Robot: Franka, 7 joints.
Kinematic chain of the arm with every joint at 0, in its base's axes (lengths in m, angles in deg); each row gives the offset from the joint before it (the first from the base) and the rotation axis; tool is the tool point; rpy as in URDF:
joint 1: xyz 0 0 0.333 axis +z
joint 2: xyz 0 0 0 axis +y
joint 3: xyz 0 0 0.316 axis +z
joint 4: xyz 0.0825 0 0 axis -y
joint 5: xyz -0.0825 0 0.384 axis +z
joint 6: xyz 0 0 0 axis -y
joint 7: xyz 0.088 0 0 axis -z
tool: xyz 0 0 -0.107 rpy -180 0 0
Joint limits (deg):
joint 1: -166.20..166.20
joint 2: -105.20..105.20
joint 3: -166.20..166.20
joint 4: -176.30..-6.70
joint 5: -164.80..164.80
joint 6: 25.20..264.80
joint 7: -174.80..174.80
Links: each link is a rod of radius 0.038 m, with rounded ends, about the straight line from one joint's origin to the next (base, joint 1, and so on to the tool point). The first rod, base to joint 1, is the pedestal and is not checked.
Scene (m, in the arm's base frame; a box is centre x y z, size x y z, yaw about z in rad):
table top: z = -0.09
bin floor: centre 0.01 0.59 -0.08 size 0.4 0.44 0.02 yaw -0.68
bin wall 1: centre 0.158 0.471 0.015 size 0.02 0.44 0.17 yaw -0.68
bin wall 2: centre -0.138 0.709 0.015 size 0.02 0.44 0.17 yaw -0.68
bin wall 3: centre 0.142 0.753 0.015 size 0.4 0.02 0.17 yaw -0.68
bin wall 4: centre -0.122 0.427 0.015 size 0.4 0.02 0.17 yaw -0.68
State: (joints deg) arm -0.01 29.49 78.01 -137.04 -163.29 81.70 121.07
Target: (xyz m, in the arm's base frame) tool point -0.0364 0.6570 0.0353
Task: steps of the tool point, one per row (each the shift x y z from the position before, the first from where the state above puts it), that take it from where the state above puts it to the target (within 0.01 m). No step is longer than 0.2 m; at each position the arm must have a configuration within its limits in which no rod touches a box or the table.
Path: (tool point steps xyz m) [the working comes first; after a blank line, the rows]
Joints at the target: 47.07 84.12 56.78 -98.05 -163.96 95.62 121.07
Straight joint move there: clear.

1: -0.0231 0.0586 -0.0289
2: -0.0409 0.0521 -0.0680
3: -0.0664 0.0326 -0.1029
4: -0.0894 -0.0040 -0.1277

